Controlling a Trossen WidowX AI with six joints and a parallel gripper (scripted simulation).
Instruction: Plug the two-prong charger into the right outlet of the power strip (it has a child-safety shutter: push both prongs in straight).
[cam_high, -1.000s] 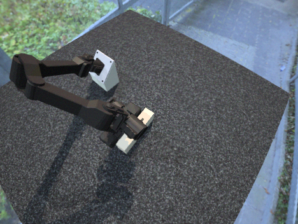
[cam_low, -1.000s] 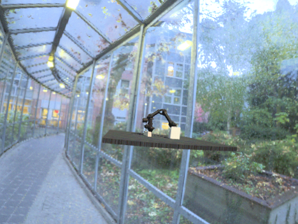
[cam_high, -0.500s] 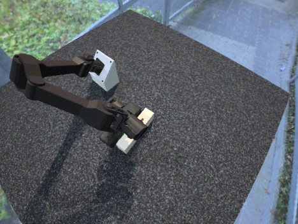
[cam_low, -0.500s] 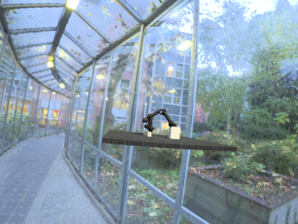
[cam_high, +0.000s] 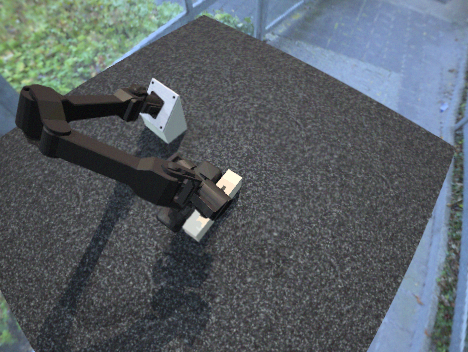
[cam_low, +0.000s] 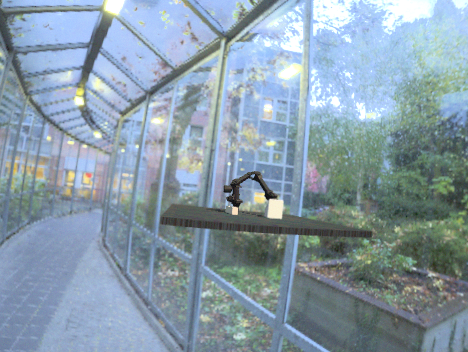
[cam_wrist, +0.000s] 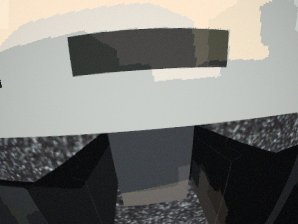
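Now: the two-prong charger 20 mm ahead of my gripper tip and 10 mm above it.
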